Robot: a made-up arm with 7 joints.
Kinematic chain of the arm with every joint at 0, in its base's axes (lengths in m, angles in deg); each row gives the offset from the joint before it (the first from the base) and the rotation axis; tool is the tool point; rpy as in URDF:
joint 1: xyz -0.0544 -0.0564 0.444 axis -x
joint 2: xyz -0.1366 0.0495 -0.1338 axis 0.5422 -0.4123 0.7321
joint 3: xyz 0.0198 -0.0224 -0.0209 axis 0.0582 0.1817 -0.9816
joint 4: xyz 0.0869 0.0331 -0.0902 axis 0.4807 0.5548 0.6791
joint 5: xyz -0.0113 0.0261 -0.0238 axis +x
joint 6: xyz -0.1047 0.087 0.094 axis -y
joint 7: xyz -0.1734 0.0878 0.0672 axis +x
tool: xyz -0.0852 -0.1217 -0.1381 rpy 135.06 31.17 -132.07
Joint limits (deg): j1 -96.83..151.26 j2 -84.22..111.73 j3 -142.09..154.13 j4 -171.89..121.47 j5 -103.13..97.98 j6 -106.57..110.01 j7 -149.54..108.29
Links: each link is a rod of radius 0.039 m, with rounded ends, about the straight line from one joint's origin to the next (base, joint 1, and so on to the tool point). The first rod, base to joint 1, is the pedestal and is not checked.
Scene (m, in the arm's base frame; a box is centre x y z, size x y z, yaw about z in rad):
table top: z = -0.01
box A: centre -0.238 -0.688 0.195 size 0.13 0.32 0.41 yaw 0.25
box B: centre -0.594 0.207 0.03 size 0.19 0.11 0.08 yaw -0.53
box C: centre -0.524 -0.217 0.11 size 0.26 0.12 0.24 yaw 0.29
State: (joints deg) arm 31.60 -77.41 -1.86 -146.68 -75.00 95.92 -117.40
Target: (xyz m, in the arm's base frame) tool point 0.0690 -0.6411 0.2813
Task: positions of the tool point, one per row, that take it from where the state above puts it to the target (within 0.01 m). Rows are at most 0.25 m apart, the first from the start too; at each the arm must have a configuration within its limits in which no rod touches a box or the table.
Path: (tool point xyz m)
1: -0.5044 -0.5388 0.3771
2: -0.3908 -0.6377 0.4739
3: -0.2380 -0.6880 0.5664
4: -0.0773 -0.7004 0.4287
5: 0.0690 -0.6411 0.2813

